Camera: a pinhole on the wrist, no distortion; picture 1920 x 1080 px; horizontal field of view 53.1 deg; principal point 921.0 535.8 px. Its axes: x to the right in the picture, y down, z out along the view. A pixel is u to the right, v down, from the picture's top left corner.
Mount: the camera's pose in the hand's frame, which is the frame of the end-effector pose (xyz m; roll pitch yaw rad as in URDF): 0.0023 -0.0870 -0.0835 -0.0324 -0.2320 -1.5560
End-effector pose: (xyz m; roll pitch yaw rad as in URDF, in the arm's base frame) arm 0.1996 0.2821 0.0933 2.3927 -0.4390 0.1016
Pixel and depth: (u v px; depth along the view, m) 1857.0 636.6 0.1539
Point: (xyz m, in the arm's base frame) 0.2720 0.3242 -0.0318
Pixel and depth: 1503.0 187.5 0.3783
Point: 0.2938 0.1599 -0.2060
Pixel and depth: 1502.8 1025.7 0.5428
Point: 0.5494 0.0797 -0.2306
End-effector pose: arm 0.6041 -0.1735 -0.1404 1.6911 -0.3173 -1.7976
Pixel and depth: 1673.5 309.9 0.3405
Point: 0.3433 -0.1429 -0.3112
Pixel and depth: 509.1 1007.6 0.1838
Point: 0.5105 -0.2079 -0.1395
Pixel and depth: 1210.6 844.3 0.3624
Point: 0.3185 -0.2062 -0.2030
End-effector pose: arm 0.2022 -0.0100 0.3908 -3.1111 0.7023 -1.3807
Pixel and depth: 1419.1 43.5 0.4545
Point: 0.2485 0.3301 0.1601
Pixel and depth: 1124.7 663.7 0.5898
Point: 0.1760 0.2694 -0.0314
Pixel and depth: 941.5 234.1 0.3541
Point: 0.1811 0.1924 0.2177
